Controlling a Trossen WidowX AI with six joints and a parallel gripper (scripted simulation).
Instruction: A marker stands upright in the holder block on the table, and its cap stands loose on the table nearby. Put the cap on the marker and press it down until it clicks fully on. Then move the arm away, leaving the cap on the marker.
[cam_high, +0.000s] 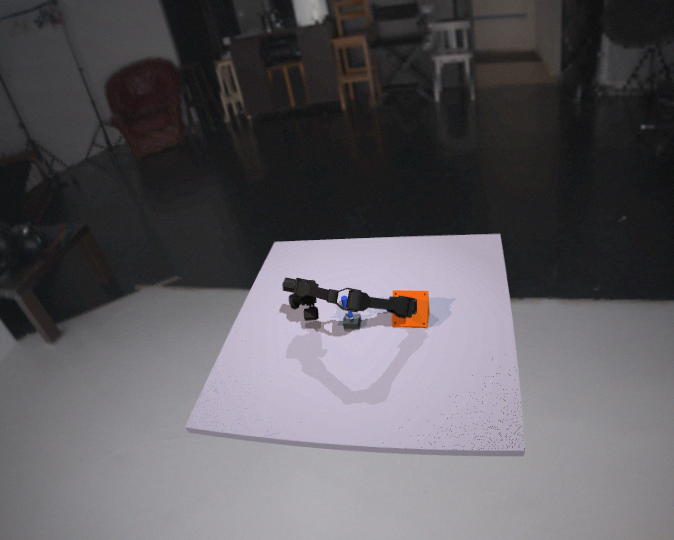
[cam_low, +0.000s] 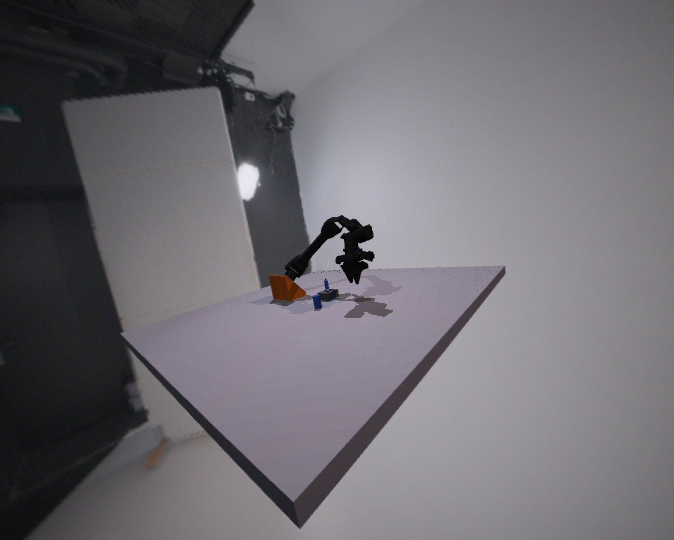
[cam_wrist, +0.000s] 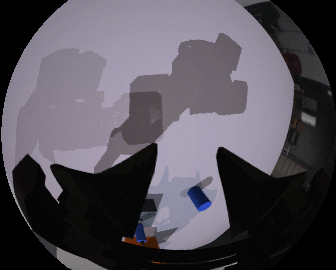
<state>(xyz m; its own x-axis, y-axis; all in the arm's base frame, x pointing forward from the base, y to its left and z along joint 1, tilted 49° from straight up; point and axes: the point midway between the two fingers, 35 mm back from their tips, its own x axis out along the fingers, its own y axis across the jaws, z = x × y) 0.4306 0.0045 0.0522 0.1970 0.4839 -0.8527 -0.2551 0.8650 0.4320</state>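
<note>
My gripper tip is now 12 cm past the blue cap, 11 cm to the left of it and 5 cm above it. Also, from my gripper tip: holder block: 18 cm behind, 6 cm below, 1 cm to the left.
</note>
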